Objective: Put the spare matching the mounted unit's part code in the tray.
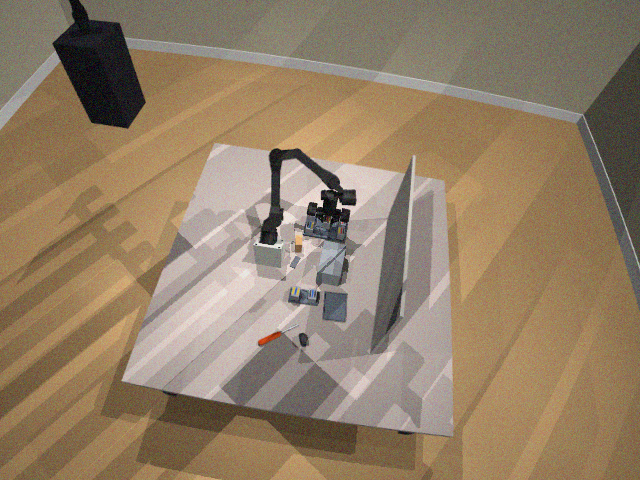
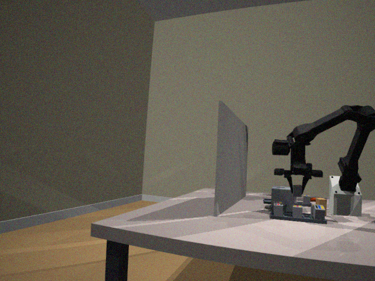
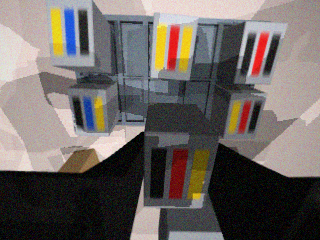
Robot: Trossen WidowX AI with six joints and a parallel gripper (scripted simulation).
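Right now my gripper tip is 360 mm to the left of the flat blue-grey tray, 100 mm short of it and 90 mm above it. Also, from my gripper tip: grey mounted unit: 170 mm to the right, 50 mm ahead, 40 mm below; then grey spare: 20 mm above; then brown block: 110 mm behind, 100 mm to the right, 60 mm below.
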